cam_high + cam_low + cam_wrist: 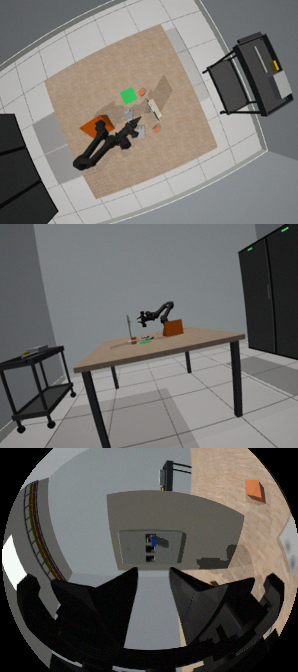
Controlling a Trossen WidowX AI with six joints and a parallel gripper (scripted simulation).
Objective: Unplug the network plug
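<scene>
Right now the blue network plug is 8 cm ahead of my gripper tip. Also, from my gripper tip: green marked square (23 cm below, 21 cm to the left, 1 cm behind); upright panel (11 cm ahead, 9 cm below, 1 cm to the left).
</scene>
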